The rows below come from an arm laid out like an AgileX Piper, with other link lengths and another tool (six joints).
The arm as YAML. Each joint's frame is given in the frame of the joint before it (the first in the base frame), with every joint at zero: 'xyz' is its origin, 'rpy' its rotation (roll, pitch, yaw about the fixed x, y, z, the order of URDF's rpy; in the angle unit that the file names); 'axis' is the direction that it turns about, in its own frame. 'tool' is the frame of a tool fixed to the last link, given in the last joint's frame.
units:
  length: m
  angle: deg
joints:
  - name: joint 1
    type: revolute
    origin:
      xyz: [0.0, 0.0, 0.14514]
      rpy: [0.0, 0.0, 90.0]
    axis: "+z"
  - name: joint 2
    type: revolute
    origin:
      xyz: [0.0, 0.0, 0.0]
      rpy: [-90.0, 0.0, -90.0]
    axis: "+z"
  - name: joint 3
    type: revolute
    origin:
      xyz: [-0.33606, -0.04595, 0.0]
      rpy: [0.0, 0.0, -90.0]
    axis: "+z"
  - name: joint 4
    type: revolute
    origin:
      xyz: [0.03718, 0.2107, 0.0]
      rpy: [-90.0, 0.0, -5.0]
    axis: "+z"
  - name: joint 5
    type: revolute
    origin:
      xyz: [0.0, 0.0, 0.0]
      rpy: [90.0, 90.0, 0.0]
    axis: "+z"
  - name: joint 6
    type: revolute
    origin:
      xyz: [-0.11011, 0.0, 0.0]
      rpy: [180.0, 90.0, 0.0]
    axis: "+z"
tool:
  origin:
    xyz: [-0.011, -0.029, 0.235]
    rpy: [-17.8, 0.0, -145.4]
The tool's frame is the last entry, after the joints.
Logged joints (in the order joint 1, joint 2, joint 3, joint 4, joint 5, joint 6), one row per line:
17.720, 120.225, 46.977, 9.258, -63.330, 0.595
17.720, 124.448, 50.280, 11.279, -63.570, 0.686
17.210, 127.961, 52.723, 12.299, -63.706, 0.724
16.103, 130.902, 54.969, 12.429, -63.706, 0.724
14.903, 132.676, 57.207, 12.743, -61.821, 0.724
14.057, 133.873, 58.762, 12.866, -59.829, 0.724
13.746, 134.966, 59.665, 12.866, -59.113, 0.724
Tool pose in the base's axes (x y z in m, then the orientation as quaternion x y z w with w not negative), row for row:
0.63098, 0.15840, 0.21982, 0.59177, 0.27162, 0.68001, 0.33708
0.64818, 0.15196, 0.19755, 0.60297, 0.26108, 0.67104, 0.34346
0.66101, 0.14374, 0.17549, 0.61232, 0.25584, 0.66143, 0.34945
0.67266, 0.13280, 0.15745, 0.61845, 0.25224, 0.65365, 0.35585
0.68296, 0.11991, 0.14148, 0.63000, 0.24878, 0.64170, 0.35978
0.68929, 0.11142, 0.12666, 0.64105, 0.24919, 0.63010, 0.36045
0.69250, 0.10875, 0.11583, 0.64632, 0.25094, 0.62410, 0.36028
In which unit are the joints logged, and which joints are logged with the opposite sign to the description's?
The joints are logged in degrees. Opposite sign: joint 3.
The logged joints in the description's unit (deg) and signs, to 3 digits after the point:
17.720, 120.225, -46.977, 9.258, -63.330, 0.595
17.720, 124.448, -50.280, 11.279, -63.570, 0.686
17.210, 127.961, -52.723, 12.299, -63.706, 0.724
16.103, 130.902, -54.969, 12.429, -63.706, 0.724
14.903, 132.676, -57.207, 12.743, -61.821, 0.724
14.057, 133.873, -58.762, 12.866, -59.829, 0.724
13.746, 134.966, -59.665, 12.866, -59.113, 0.724

